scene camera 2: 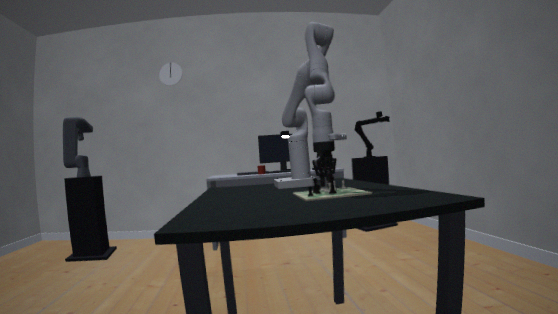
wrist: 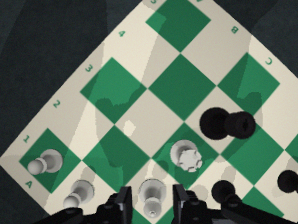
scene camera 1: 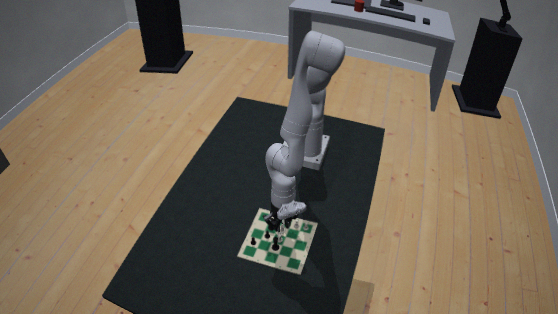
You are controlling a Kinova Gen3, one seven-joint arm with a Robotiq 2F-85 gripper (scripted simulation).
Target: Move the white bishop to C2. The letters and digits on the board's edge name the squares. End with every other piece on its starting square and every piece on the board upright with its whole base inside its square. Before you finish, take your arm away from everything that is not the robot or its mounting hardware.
Scene:
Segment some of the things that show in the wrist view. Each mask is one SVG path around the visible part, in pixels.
My gripper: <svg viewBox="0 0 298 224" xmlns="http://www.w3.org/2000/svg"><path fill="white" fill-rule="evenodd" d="M132 187L121 186L119 193L110 195L107 200L108 203L99 205L94 214L83 215L83 209L69 207L32 224L131 224L133 217ZM172 185L173 211L176 224L298 224L234 200L222 202L221 209L209 209L205 201L198 200L195 192L185 190L183 184Z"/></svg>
A black chess piece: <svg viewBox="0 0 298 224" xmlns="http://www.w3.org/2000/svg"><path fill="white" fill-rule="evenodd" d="M200 117L199 126L201 132L212 140L221 140L228 135L238 139L247 139L253 135L256 129L254 117L245 111L229 114L223 108L213 107L207 109Z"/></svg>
A green-and-cream chessboard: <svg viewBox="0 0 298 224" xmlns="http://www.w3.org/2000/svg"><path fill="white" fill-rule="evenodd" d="M0 157L5 171L50 215L65 209L63 201L76 181L86 180L92 184L94 196L78 207L84 215L96 213L97 207L118 193L121 186L131 186L131 224L171 224L172 184L183 184L185 190L194 191L198 199L207 203L207 208L221 209L211 190L216 182L227 180L243 203L297 223L298 193L281 191L277 179L285 170L298 174L298 78L213 0L143 0ZM148 179L161 181L167 192L162 212L154 219L145 216L139 188ZM62 154L63 166L57 172L28 172L28 163L45 150L56 149ZM178 140L193 142L202 156L202 165L195 172L183 170L171 160L170 149ZM200 117L213 107L228 113L246 111L256 120L255 133L242 140L229 135L212 140L201 132Z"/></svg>

